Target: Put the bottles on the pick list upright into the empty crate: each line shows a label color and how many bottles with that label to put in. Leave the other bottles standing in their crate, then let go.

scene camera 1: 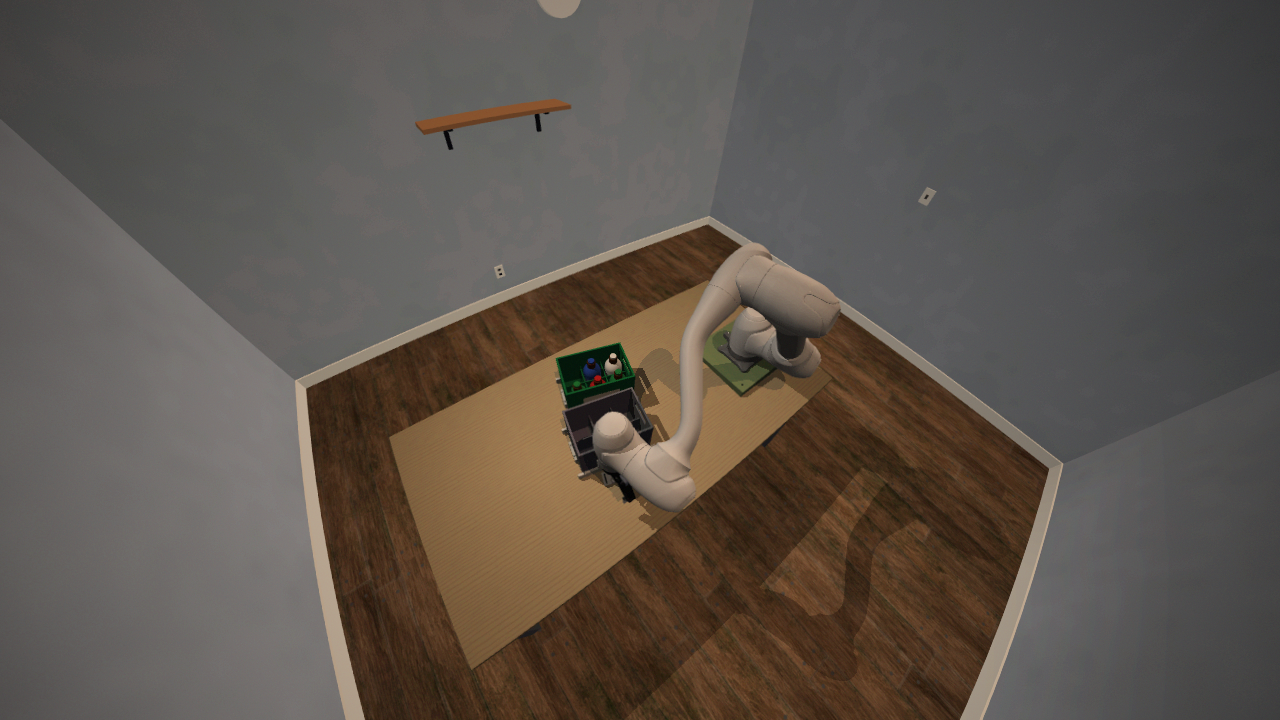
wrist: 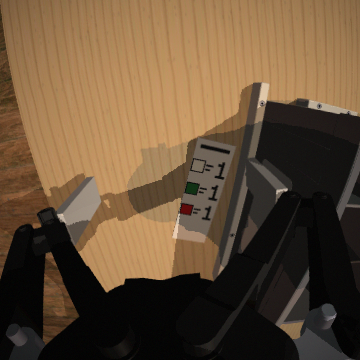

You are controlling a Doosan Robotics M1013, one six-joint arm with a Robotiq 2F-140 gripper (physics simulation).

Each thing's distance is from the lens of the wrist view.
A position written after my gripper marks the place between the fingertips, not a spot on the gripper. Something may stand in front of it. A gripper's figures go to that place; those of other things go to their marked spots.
my gripper [wrist: 170,180]: 20 cm
pick list [wrist: 211,159]: 29 cm
